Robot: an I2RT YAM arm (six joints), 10 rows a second.
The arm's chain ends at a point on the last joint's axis. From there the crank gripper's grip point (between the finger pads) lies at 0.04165 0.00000 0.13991 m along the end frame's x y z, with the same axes.
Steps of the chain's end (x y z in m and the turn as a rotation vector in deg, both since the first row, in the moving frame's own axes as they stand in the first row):
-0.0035, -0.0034, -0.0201, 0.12, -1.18, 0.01
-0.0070, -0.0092, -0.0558, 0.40, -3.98, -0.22
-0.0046, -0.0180, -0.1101, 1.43, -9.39, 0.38
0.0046, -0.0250, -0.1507, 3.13, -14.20, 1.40
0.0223, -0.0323, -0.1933, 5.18, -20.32, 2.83
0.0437, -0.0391, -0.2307, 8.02, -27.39, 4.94
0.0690, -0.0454, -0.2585, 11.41, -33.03, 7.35
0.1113, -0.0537, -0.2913, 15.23, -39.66, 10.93
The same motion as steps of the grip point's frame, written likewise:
-0.0064, -0.0037, -0.0193, 0.12, -1.18, 0.01
-0.0168, -0.0103, -0.0533, 0.40, -3.98, -0.22
-0.0280, -0.0214, -0.1052, 1.43, -9.39, 0.38
-0.0309, -0.0323, -0.1449, 3.13, -14.20, 1.40
-0.0285, -0.0445, -0.1880, 5.18, -20.32, 2.83
-0.0244, -0.0586, -0.2284, 8.02, -27.39, 4.94
-0.0118, -0.0738, -0.2607, 11.41, -33.03, 7.35
0.0168, -0.0926, -0.3008, 15.23, -39.66, 10.93

